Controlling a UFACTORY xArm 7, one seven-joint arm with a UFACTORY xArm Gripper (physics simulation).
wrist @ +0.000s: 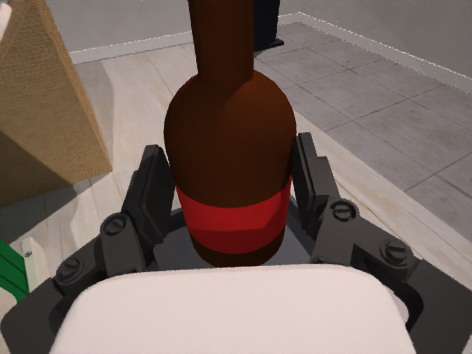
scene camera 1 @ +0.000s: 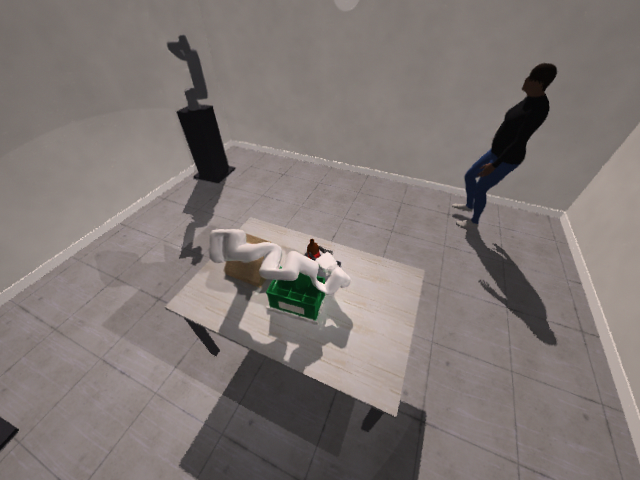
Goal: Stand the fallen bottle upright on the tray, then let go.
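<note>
Bottle (wrist: 229,130) in sight. My gripper (wrist: 229,158) too.
</note>
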